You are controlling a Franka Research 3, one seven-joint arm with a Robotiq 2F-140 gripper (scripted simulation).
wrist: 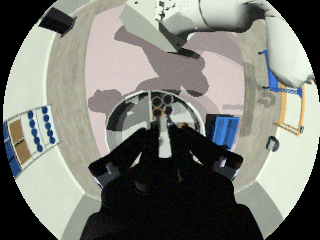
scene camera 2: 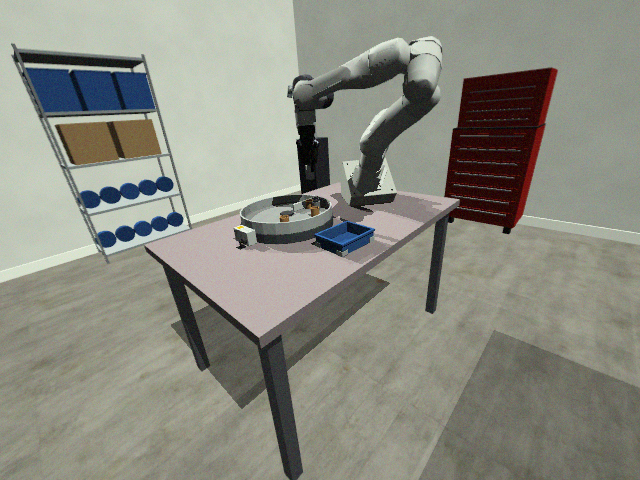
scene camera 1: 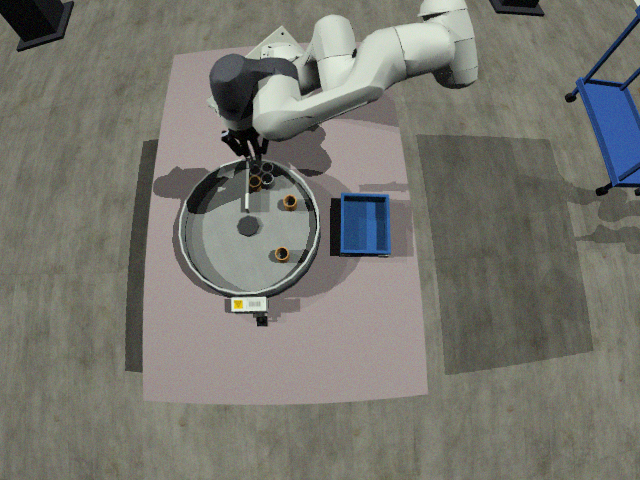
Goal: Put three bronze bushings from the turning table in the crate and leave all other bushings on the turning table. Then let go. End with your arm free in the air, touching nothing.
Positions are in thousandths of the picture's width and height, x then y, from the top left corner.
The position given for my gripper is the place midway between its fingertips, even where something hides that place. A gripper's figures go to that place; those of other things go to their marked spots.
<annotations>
My gripper (scene camera 2: 485, 374) is 132 cm from the lens. A blue crate (scene camera 2: 535, 499) is 111 cm from the lens. A round turning table (scene camera 2: 421, 447): 134 cm from the lens. The marked spots on the blue crate and the round turning table are 40 cm apart.
</annotations>
